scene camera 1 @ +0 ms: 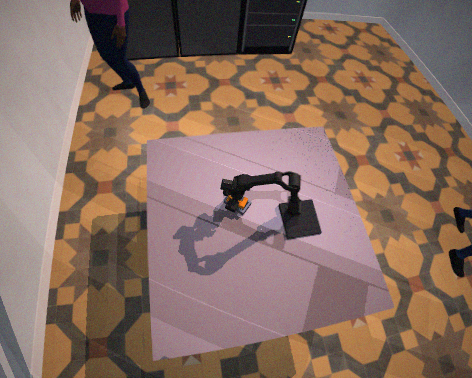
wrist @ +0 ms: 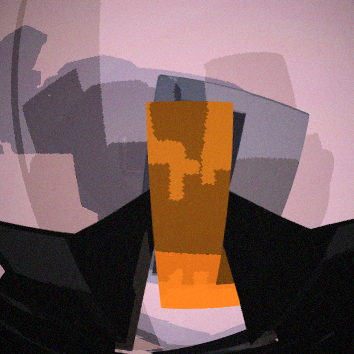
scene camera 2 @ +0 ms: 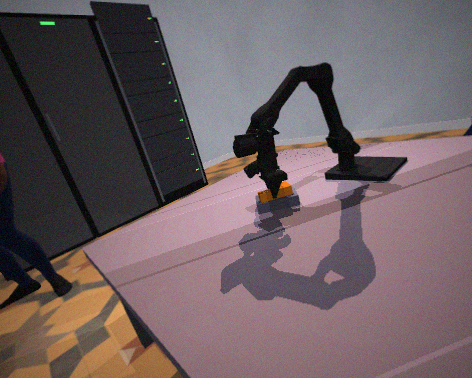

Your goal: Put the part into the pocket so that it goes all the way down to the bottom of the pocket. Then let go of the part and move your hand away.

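Frame: origin at the arm's base, x down, y ahead, z right, level; metres.
Where they show: gripper, fingertip midpoint: [scene camera 1: 234, 202] [wrist: 186, 195] [scene camera 2: 273, 197]; arm's base, link origin: [scene camera 1: 292, 210] [scene camera 2: 346, 167].
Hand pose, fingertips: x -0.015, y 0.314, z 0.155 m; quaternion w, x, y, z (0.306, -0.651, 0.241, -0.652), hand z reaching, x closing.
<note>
Each offset is from my fingertips to the top centre of the thing. Level surfaces: height alone.
The orange part {dx -0.027, dy -0.017, dz +0.005 m} [scene camera 1: 243, 203] [scene camera 2: 285, 189] [wrist: 187, 220] stands out above the grey block with the pocket {dx +0.003, dy -0.022, dz +0.004 m} [scene camera 2: 287, 204] [wrist: 272, 127]. In the wrist view, dark strips of the pocket show on both sides of the part. Its lower end reaches past the block's near edge, and the right finger covers part of that end. My gripper [scene camera 1: 234, 205] [scene camera 2: 275, 194] [wrist: 186, 195] is shut on the orange part, one finger against each long side. How deep the part sits is hidden.
The arm's black base plate [scene camera 1: 304, 226] [scene camera 2: 370, 169] stands on the pink table top {dx +0.039 m} [scene camera 1: 225, 305] [scene camera 2: 300, 340] beside the block. Dark cabinets [scene camera 1: 210, 27] [scene camera 2: 60, 125] stand beyond the table. A person in a pink top [scene camera 1: 112, 55] is near them. Shadows of the arm lie across the table.
</note>
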